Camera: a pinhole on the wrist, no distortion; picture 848 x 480 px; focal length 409.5 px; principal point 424.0 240.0 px. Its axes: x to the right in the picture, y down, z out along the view. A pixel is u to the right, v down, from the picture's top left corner.
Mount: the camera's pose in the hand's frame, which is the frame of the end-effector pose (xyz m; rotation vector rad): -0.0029 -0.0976 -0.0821 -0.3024 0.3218 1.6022
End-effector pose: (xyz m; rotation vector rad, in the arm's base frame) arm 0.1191 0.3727 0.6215 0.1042 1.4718 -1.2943
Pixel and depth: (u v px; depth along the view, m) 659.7 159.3 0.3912
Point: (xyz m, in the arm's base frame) 0.3941 0.3029 0.4494
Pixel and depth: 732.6 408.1 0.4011
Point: 0.5190 0.4749 0.5884
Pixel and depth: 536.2 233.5 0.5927
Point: 0.5655 0.1898 0.5328
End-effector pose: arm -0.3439 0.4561 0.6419 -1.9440 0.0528 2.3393
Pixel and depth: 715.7 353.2 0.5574
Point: -0.6359 -0.0005 0.8513
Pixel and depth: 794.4 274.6 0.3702
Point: -0.4980 0.1152 0.7043
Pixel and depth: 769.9 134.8 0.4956
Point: -0.6172 -0.0019 0.5630
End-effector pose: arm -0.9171 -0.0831 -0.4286 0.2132 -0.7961 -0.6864
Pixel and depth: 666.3 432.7 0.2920
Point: -0.9995 0.1493 -0.3595
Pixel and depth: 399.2 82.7 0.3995
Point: -1.0312 -0.1271 -0.1196
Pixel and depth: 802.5 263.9 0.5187
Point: -0.8364 0.3853 -0.0863
